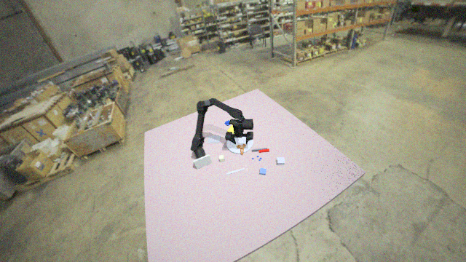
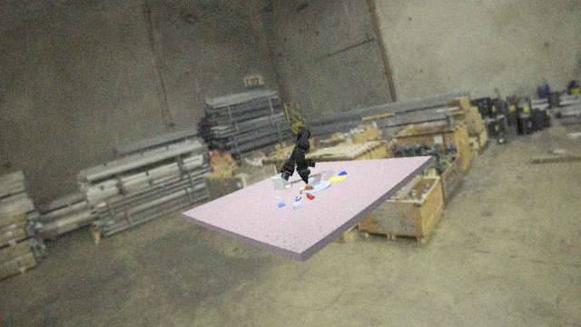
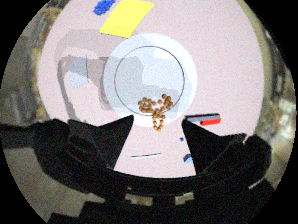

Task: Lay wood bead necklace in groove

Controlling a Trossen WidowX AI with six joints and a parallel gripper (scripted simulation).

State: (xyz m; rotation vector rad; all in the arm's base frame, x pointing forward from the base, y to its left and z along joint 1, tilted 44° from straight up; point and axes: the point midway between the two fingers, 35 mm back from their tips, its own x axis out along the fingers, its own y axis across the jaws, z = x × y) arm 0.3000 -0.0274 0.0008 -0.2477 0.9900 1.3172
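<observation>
My gripper tip is now 12 cm short of the red-handled tool, 8 cm to the left of it and 5 cm above it. From my gripper tip the other things lie so: white stick: 16 cm to the right, 11 cm behind, 5 cm below; cream cube: 16 cm behind, 4 cm to the right, 4 cm below; yellow sheet: 24 cm to the left, 5 cm below, 3 cm ahead.
</observation>
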